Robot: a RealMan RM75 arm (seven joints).
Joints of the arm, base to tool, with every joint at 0 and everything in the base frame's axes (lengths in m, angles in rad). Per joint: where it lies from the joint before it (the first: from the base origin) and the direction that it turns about. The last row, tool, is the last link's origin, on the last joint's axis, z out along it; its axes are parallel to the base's.
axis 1: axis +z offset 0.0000 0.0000 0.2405
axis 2: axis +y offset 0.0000 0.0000 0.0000
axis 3: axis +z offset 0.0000 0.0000 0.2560
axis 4: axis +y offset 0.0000 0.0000 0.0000
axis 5: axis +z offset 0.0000 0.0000 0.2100
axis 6: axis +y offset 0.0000 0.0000 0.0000
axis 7: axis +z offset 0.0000 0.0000 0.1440
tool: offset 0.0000 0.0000 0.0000
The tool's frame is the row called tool.
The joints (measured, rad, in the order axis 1, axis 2, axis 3, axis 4, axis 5, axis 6, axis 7), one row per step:
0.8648, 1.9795, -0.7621, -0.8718, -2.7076, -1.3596, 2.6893
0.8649, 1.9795, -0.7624, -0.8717, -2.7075, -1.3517, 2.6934
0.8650, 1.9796, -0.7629, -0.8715, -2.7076, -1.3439, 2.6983
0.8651, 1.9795, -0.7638, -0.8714, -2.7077, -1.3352, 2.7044
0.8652, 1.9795, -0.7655, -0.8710, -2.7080, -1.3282, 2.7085
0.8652, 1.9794, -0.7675, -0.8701, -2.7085, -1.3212, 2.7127
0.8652, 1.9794, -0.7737, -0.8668, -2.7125, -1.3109, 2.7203
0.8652, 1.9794, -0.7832, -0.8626, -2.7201, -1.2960, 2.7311
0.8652, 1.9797, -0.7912, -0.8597, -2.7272, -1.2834, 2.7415
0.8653, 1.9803, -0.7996, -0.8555, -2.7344, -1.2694, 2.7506
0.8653, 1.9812, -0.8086, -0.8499, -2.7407, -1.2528, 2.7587
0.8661, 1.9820, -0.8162, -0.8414, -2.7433, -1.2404, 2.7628
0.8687, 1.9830, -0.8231, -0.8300, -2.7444, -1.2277, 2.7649
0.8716, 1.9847, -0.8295, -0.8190, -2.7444, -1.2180, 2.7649
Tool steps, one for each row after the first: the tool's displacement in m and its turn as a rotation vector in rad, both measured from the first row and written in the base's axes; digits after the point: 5 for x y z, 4 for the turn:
0.00000, 0.00103, 0.00045, 0.0086, 0.0001, -0.0012
0.00002, 0.00201, 0.00082, 0.0170, 0.0003, -0.0031
0.00003, 0.00313, 0.00133, 0.0266, 0.0004, -0.0056
0.00004, 0.00398, 0.00154, 0.0332, -0.0006, -0.0067
0.00018, 0.00476, 0.00168, 0.0394, -0.0018, -0.0082
0.00091, 0.00557, 0.00118, 0.0451, -0.0079, -0.0123
0.00207, 0.00673, 0.00061, 0.0532, -0.0189, -0.0175
0.00298, 0.00772, 0.00018, 0.0608, -0.0282, -0.0225
0.00400, 0.00873, -0.00060, 0.0679, -0.0382, -0.0263
0.00509, 0.00987, -0.00173, 0.0757, -0.0481, -0.0287
0.00591, 0.01047, -0.00371, 0.0773, -0.0539, -0.0301
0.00623, 0.01121, -0.00636, 0.0768, -0.0579, -0.0298
0.00618, 0.01158, -0.00948, 0.0730, -0.0607, -0.0281

